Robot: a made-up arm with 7 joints. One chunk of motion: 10 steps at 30 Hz.
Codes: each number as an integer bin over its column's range. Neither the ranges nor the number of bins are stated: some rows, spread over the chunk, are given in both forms.
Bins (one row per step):
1: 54 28 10 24 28 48 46
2: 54 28 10 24 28 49 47
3: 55 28 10 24 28 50 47
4: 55 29 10 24 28 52 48
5: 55 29 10 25 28 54 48
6: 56 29 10 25 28 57 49
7: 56 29 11 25 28 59 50
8: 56 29 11 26 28 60 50
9: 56 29 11 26 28 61 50
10: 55 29 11 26 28 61 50
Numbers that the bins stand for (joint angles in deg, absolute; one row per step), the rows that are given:
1: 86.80 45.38 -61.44 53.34 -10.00 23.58 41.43
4: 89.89 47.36 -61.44 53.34 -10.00 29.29 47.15
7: 92.98 47.36 -58.58 55.56 -10.00 39.29 52.86
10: 89.89 47.36 -58.58 57.78 -10.00 42.15 52.86
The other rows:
2: 86.80 45.38 -61.44 53.34 -10.00 25.01 44.29
3: 89.89 45.38 -61.44 53.34 -10.00 26.43 44.29
5: 89.89 47.36 -61.44 55.56 -10.00 32.15 47.15
6: 92.98 47.36 -61.44 55.56 -10.00 36.44 50.01
8: 92.98 47.36 -58.58 57.78 -10.00 40.72 52.86
9: 92.98 47.36 -58.58 57.78 -10.00 42.15 52.86

